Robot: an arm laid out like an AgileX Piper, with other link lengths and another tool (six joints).
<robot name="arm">
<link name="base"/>
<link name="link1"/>
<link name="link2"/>
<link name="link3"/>
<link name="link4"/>
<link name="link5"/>
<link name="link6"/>
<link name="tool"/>
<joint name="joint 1" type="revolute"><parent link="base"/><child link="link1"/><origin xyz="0 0 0.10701" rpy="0 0 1.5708"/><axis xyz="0 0 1"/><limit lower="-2.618" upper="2.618"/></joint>
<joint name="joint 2" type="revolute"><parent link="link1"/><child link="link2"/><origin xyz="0 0 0" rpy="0 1.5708 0"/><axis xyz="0 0 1"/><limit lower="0" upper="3.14"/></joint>
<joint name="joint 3" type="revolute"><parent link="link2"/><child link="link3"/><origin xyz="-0.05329 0.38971 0" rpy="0 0 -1.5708"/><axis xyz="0 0 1"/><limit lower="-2.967" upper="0"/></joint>
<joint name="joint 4" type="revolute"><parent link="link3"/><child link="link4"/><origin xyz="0.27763 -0.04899 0" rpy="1.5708 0 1.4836"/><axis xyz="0 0 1"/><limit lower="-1.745" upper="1.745"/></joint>
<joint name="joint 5" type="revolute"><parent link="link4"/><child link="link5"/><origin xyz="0 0 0" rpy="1.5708 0 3.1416"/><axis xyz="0 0 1"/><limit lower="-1.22" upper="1.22"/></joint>
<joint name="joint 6" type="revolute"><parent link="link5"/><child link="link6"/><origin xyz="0 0.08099 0" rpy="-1.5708 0 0"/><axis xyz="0 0 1"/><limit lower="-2.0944" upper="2.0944"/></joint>
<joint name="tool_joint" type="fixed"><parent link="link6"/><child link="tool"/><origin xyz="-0.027 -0.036 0.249" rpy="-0.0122 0 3.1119"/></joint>
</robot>
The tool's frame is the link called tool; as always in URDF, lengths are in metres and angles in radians.
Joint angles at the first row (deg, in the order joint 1, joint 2, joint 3, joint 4, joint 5, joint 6):
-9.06, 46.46, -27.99, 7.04, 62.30, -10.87
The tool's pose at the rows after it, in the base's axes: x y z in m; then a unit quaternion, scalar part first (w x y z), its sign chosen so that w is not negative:
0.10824 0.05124 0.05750 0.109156 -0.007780 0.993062 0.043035
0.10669 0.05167 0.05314 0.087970 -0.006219 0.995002 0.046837
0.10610 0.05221 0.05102 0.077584 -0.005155 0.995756 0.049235
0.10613 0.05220 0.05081 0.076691 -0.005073 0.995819 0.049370
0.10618 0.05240 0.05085 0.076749 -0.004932 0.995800 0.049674
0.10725 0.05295 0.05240 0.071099 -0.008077 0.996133 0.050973
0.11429 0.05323 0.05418 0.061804 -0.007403 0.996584 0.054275
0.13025 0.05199 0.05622 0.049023 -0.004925 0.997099 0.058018
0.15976 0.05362 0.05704 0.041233 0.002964 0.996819 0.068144
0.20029 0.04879 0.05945 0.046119 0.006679 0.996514 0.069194
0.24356 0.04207 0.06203 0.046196 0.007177 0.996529 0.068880
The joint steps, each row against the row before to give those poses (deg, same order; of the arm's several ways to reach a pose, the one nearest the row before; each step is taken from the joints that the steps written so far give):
0.00, 3.05, 0.00, 0.00, -0.37, 0.00
0.00, 2.61, 0.00, 0.04, -0.12, 0.01
0.00, 1.33, 0.00, 0.09, -0.10, -0.01
0.00, 0.13, 0.00, 0.00, -0.03, 0.00
0.00, 0.00, 0.00, 0.04, 0.00, 0.00
0.36, 0.90, -0.63, 0.00, 0.38, 0.00
0.10, 2.44, -1.21, 0.23, -0.12, 0.00
0.00, 4.39, -2.24, 0.25, -0.63, 0.00
0.00, 6.02, -3.11, 1.29, -1.80, 0.00
0.00, 5.95, -4.58, 0.40, -1.91, 0.00
0.00, 6.51, -6.11, 0.00, -0.41, 0.00

